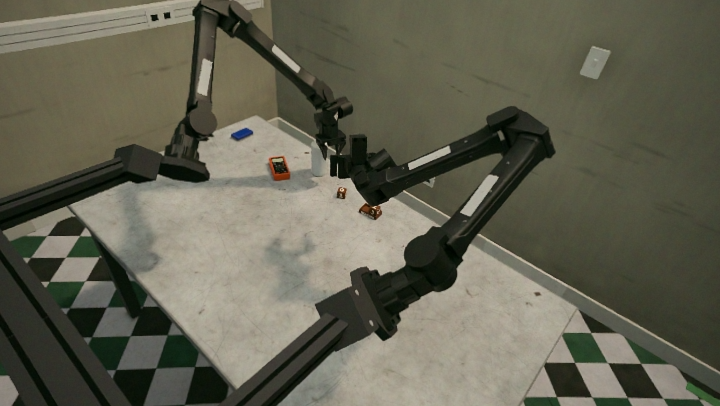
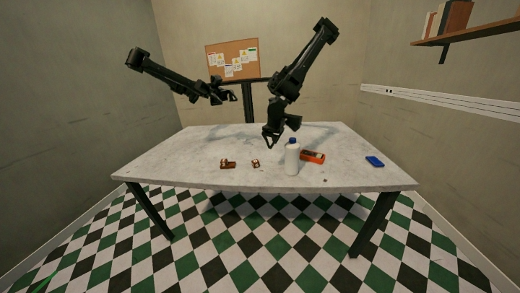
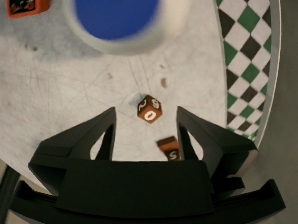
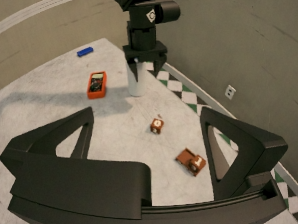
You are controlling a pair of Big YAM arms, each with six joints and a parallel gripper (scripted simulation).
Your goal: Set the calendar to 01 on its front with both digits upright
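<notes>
Now: the brown tray 230 mm to the right of my left hand, 120 mm below it and 30 mm behind it. Round my left hand: blue block 520 mm to the left, 120 mm below, 10 mm behind; white bottle 90 mm to the left, 50 mm below, 30 mm ahead.
</notes>
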